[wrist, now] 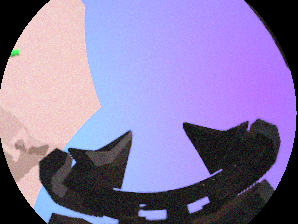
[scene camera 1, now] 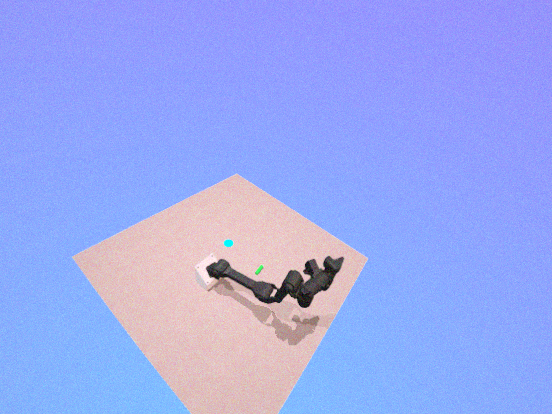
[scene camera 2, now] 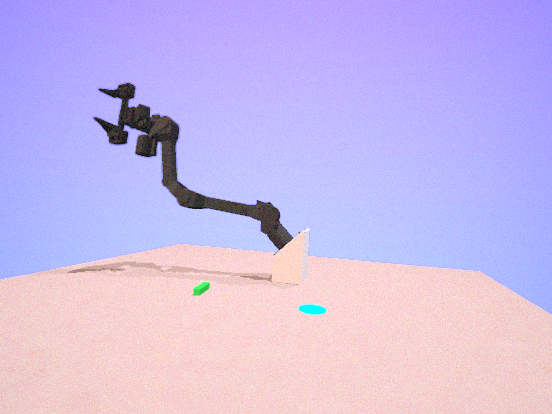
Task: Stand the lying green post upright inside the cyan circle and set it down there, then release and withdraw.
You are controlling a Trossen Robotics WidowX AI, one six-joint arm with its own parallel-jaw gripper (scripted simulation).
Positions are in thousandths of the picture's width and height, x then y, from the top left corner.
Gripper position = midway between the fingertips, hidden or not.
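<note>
Gripper (scene camera 2: 175, 250) open, holding nothing. Also visible, gripper (wrist: 529, 578). Likewise gripper (scene camera 1: 617, 636).
</note>
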